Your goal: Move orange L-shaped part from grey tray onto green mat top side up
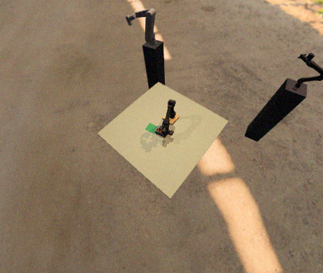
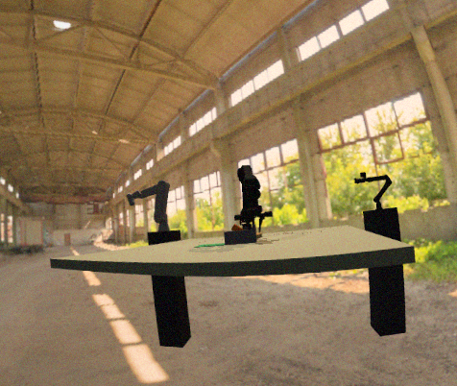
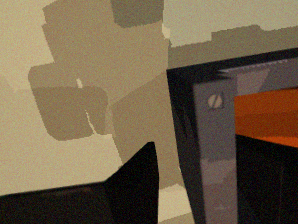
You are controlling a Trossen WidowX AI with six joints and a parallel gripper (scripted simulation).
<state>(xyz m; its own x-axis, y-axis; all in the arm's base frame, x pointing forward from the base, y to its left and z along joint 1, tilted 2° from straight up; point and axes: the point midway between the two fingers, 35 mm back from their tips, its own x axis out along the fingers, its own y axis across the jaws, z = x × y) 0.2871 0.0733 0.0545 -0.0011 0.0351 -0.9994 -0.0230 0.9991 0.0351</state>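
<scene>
My gripper tip is 5 cm to the left of the orange L-shaped part. Also, from my gripper tip: green mat 23 cm to the right, 6 cm below.
</scene>
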